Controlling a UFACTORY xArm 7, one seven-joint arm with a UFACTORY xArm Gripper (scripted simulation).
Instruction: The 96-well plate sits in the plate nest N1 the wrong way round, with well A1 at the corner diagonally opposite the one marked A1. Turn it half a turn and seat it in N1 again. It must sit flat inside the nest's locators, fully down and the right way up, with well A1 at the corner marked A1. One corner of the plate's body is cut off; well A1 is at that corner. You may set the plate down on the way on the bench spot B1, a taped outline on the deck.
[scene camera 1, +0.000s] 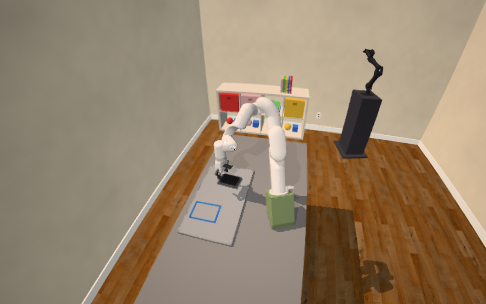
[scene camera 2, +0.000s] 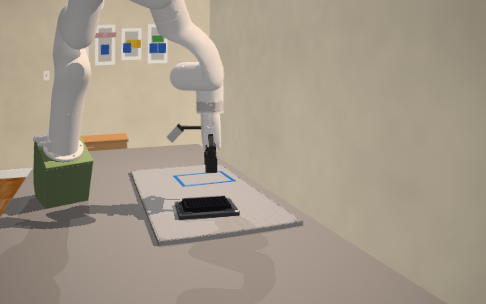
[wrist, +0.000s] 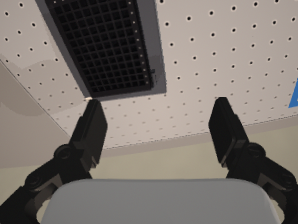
Labels:
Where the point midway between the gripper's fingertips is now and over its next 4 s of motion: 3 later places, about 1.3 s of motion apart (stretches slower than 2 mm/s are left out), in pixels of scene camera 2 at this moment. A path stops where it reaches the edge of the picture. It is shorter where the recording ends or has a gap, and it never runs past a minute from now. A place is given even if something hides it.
My gripper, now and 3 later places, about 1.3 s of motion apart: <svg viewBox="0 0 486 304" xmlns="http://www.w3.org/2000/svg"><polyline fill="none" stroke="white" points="210,168 205,179 205,196 205,202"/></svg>

